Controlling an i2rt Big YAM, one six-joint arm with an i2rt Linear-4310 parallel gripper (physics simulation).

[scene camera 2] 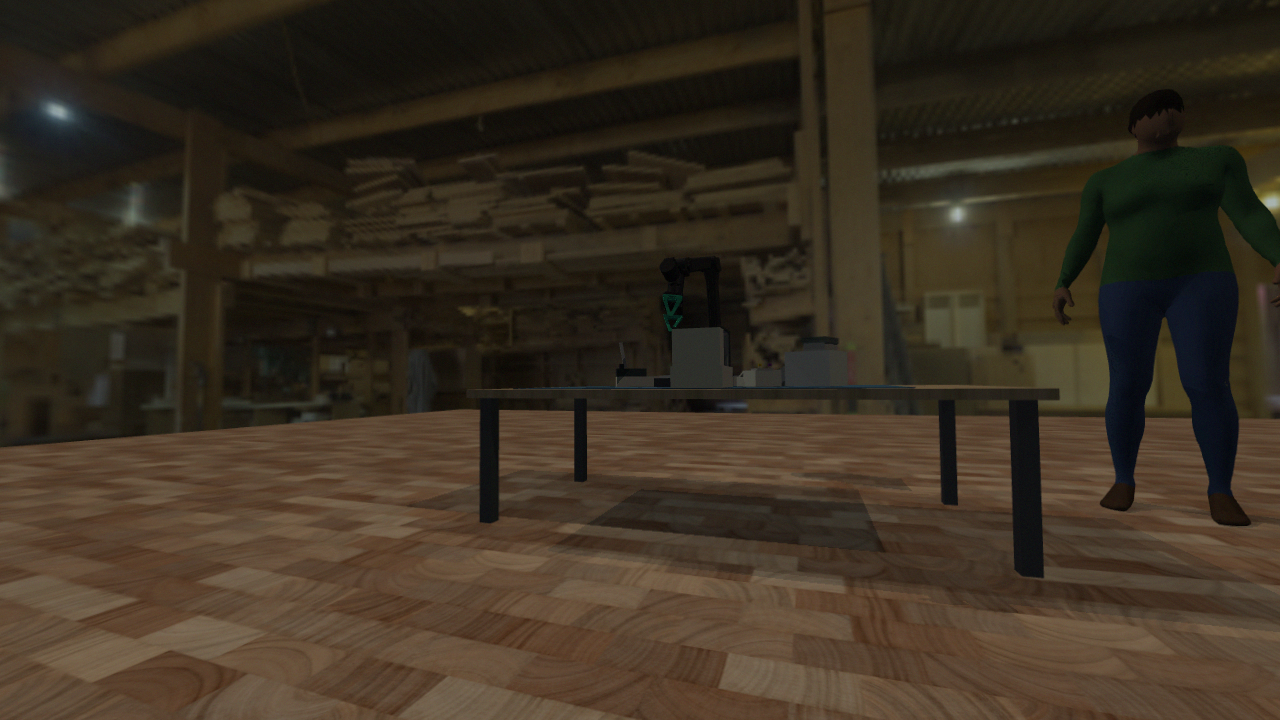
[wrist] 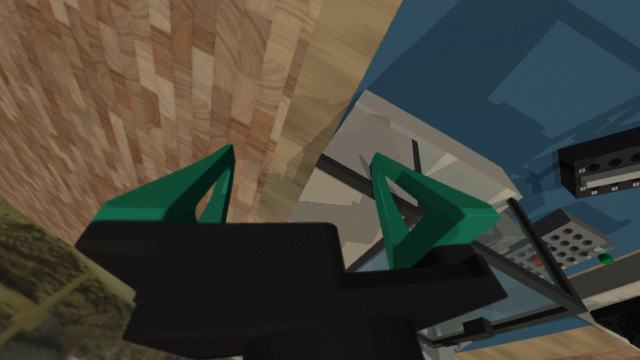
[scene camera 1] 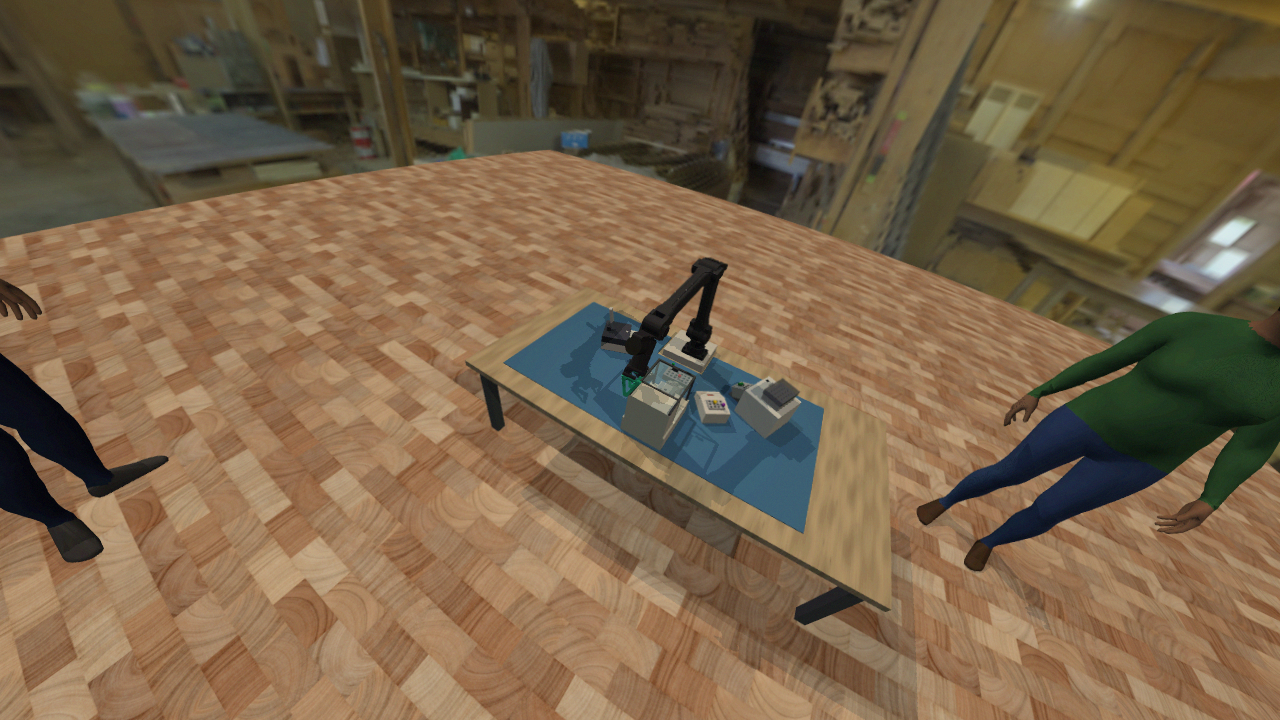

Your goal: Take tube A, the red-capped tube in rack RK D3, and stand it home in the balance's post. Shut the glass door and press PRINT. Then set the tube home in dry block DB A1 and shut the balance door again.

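Where they show: gripper, fingertip midpoint: [scene camera 2: 670,324] [wrist: 307,156] [scene camera 1: 627,391]; arm's base at its link origin: [scene camera 1: 694,352].
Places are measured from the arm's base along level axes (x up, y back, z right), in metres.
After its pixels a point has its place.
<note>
My gripper [scene camera 1: 631,383] @[x 0.182, y -0.609, z 0.072 m] [scene camera 2: 672,311] @[x 0.182, y -0.609, z 0.072 m] [wrist: 307,156] @[x 0.182, y -0.609, z 0.072 m] has green fingers, stands wide open and is empty. It is above and beside the balance [scene camera 1: 650,413] @[x 0.130, y -0.604, z -0.028 m] [scene camera 2: 697,356] @[x 0.068, y -0.604, z -0.020 m] [wrist: 350,130] @[x 0.106, y -0.592, z 0.069 m], a pale body with dark-framed glass. A black handle [wrist: 477,327] @[x 0.178, y -0.391, z -0.013 m] sits on a glass frame low in the wrist view; how far the door is open is unclear. A red cap [wrist: 537,260] shows through the glass at the grey tube rack [wrist: 562,220] @[x -0.017, y -0.241, z 0.056 m]; its slot label is unreadable. A black block [wrist: 575,170] @[x -0.003, y -0.317, z 0.122 m] with labelled wells, likely the dry block, lies at the right. The PRINT key cannot be made out.
A green cap [wrist: 606,258] @[x 0.015, y -0.176, z 0.050 m] shows beside the rack. A white box with coloured buttons [scene camera 1: 713,405] @[x 0.042, y -0.322, z -0.206 m] and a larger machine with a dark lid [scene camera 1: 768,402] @[x 0.106, y -0.243, z -0.401 m] stand right of the balance. A dark device [scene camera 1: 617,335] @[x 0.041, y -0.188, z 0.353 m] stands left. A person in green [scene camera 1: 1154,385] stands at the right.
</note>
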